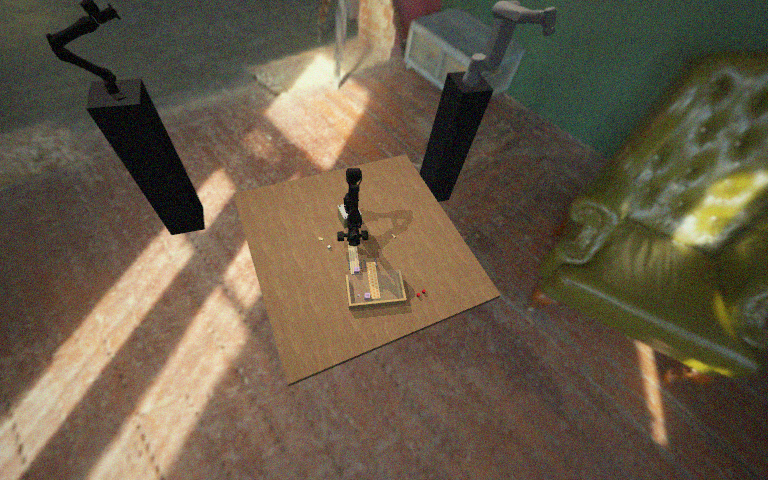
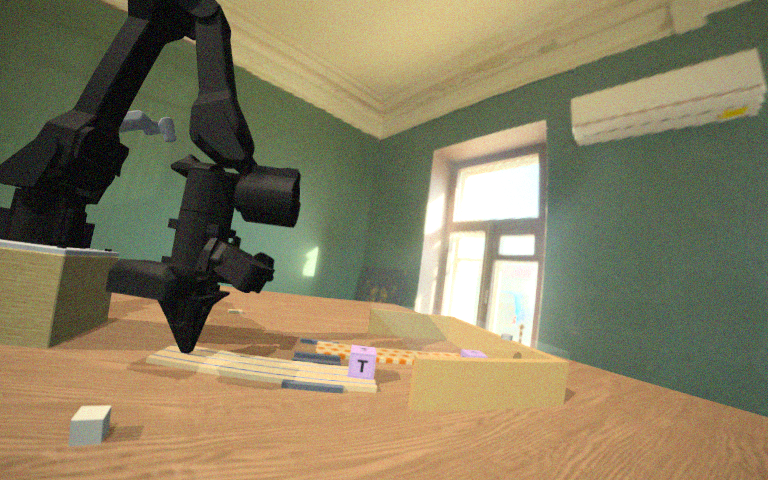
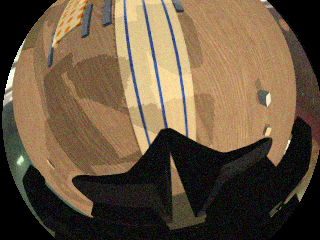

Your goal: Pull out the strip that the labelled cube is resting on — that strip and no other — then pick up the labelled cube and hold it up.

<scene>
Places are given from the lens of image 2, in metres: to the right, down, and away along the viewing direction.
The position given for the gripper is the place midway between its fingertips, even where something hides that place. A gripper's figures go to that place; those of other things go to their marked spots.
gripper [image 2: 186,352]: -0.22, 0.13, 0.27
small grey cube [image 2: 89,426]: -0.17, 0.11, 0.12
labelled cube [image 2: 362,359]: -0.02, 0.14, 0.29
The marked spots on the labelled cube and the small grey cube are 0.23 m apart.
</scene>
